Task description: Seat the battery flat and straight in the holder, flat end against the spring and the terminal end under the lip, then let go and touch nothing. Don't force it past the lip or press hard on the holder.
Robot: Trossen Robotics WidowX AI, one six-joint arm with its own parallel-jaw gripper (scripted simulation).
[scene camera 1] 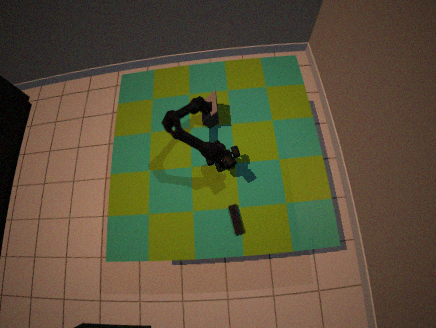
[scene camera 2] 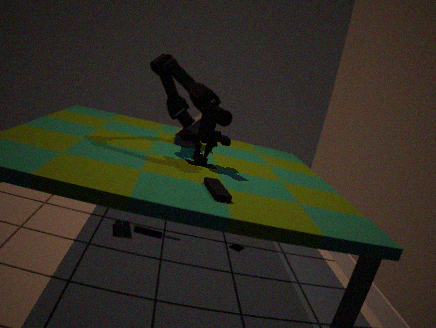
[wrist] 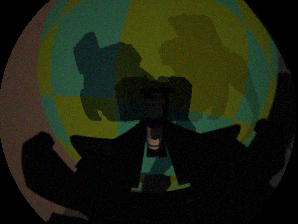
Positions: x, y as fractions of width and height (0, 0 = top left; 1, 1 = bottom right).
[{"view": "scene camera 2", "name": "my gripper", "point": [0.46, 0.49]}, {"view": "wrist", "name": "my gripper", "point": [0.52, 0.55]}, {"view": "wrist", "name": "battery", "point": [0.52, 0.49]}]
